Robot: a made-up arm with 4 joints.
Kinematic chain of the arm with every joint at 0, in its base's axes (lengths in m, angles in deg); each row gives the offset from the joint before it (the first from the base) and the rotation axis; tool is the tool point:
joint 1: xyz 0 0 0.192 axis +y
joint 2: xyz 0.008 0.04 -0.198 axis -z
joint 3: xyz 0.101 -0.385 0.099 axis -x
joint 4: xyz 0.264 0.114 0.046 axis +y
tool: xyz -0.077 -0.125 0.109
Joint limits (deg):
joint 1: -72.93..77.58
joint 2: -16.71..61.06
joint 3: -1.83..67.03
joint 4: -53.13..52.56
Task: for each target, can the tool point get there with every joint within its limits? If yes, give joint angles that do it. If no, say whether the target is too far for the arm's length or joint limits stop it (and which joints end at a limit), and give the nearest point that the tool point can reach.
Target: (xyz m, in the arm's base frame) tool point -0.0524 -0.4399 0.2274
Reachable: yes | joints -61.20 38.77 7.24 5.49
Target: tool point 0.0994 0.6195 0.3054
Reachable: no: joint limits stop it (at a limit: joint 2, joint 3) | nearest point 0.2722 -0.0729 0.5025 | short by 0.740 m
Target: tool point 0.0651 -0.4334 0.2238
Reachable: yes | joints 46.44 44.77 22.78 25.87
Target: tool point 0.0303 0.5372 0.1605
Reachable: no: joint limits stop it (at a limit: joint 2, joint 3) | nearest point 0.2727 -0.0820 -0.0915 | short by 0.711 m
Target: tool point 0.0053 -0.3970 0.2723
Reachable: yes | joints -46.36 39.93 32.94 16.31
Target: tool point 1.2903 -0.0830 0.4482
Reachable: no: too far | nearest point 0.5065 -0.2282 0.2926 | short by 0.812 m
